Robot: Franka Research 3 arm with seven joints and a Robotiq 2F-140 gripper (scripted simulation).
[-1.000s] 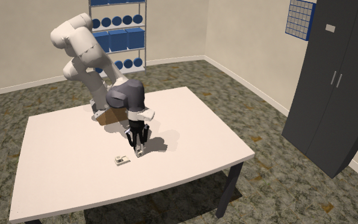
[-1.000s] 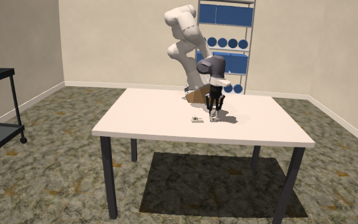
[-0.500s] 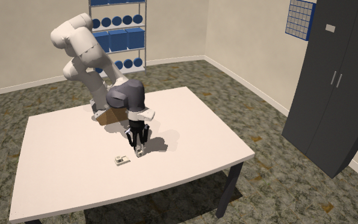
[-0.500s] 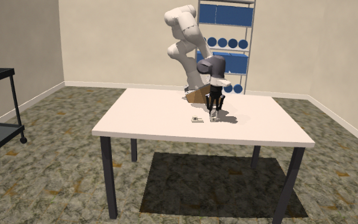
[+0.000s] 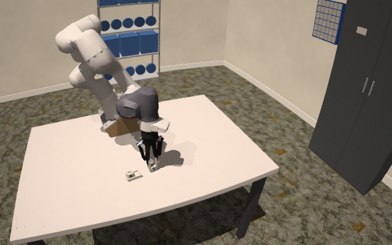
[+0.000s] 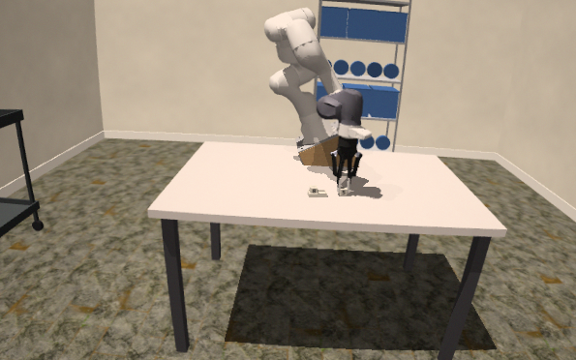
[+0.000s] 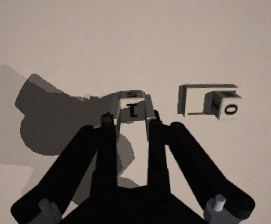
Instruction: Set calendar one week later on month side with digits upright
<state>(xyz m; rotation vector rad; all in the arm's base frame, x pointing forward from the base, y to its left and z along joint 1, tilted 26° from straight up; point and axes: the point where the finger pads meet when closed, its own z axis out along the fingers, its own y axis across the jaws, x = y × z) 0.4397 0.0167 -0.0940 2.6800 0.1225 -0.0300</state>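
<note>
Now: hand 3 cm above the cube. Round my hand: grey tray: 1 cm ahead, 11 cm to the right, 4 cm below.
</note>
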